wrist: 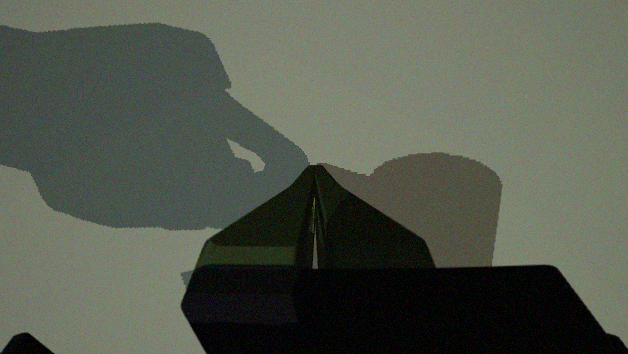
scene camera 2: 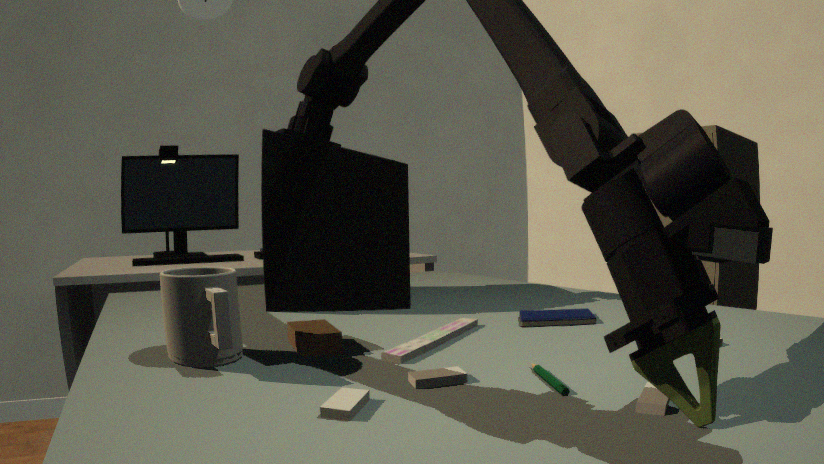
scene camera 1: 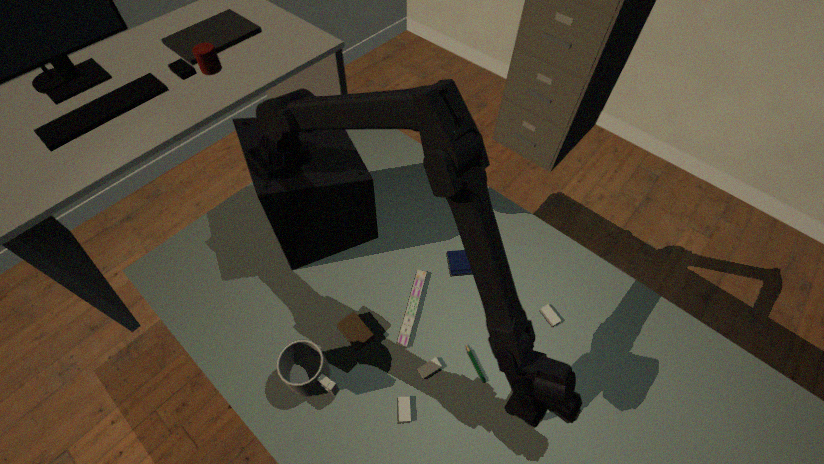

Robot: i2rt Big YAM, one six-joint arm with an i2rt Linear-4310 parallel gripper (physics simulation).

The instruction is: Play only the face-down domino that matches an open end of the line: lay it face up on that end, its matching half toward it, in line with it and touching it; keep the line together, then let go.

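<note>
Wrist view, my gripper visible. Brown block in sight, gripper as well.
</note>
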